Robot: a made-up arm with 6 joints. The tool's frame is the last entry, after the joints. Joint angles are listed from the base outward.
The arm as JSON. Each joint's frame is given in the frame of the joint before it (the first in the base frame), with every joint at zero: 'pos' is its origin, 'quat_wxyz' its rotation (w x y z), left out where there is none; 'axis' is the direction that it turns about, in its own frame. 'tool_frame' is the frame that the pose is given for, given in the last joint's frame.
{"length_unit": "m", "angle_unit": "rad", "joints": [
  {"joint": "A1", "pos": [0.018, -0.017, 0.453], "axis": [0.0, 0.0, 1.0]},
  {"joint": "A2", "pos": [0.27, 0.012, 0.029], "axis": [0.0, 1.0, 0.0]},
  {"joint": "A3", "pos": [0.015, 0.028, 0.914], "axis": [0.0, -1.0, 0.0]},
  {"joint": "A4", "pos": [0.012, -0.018, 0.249], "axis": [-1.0, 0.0, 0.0]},
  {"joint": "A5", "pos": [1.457, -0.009, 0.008], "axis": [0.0, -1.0, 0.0]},
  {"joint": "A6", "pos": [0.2, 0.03, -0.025], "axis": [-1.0, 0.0, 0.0]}
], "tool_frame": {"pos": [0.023, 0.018, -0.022], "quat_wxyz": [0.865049, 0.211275, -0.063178, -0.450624]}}
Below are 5 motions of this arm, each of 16 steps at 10 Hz.
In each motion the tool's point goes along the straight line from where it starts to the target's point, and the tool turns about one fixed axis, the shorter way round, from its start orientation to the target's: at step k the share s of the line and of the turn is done. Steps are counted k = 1, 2, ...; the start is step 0. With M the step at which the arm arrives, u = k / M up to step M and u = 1 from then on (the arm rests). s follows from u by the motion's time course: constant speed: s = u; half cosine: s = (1 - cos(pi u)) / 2; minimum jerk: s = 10 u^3 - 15 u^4 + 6 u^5.
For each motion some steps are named. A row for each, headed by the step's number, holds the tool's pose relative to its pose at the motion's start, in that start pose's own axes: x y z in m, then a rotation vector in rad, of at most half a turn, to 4 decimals.
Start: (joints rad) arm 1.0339 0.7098 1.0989 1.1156 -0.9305 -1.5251
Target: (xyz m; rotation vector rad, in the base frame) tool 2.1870 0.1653 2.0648 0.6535 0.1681 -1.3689
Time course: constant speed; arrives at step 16
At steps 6, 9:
6: 0.5243 0.0269 0.5143 0.0122 -0.1316 -0.1682
9: 0.7865 0.0404 0.7715 0.0183 -0.1973 -0.2523

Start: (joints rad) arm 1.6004 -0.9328 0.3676 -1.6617 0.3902 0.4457
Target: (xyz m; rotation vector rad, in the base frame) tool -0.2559 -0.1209 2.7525 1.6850 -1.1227 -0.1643
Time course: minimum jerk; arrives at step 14
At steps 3, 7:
3: 0.0021 -0.0147 -0.0189 -0.0520 -0.1131 0.0842
7: 0.0151 -0.1057 -0.1360 -0.3739 -0.8142 0.6057

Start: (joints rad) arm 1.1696 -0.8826 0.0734 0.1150 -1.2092 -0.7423
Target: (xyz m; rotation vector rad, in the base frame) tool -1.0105 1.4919 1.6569 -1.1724 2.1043 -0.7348
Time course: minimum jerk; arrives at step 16
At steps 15, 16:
15: -0.2529 0.2548 -1.6900 -1.0435 1.1850 -1.4956
16: -0.2535 0.2554 -1.6937 -1.0458 1.1876 -1.4989

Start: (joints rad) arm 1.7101 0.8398 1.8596 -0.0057 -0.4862 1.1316
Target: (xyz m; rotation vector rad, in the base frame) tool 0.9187 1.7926 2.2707 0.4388 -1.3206 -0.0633
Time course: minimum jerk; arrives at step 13
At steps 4, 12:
4: 0.0422 -0.1374 -0.1519 -0.0818 -0.0664 -0.0634
12: 0.2425 -0.7892 -0.8726 -0.4696 -0.3813 -0.3641

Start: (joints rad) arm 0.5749 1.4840 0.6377 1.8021 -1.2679 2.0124
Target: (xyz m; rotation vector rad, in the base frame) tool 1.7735 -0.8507 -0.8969 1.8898 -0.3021 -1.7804
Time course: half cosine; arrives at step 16
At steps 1, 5, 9, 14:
1: 0.0033 0.0144 0.0136 0.0005 -0.0059 0.0023
5: 0.0766 0.3322 0.3141 0.0108 -0.1363 0.0531
9: 0.2061 0.8932 0.8447 0.0290 -0.3664 0.1427
14: 0.3317 1.4379 1.3598 0.0467 -0.5898 0.2297

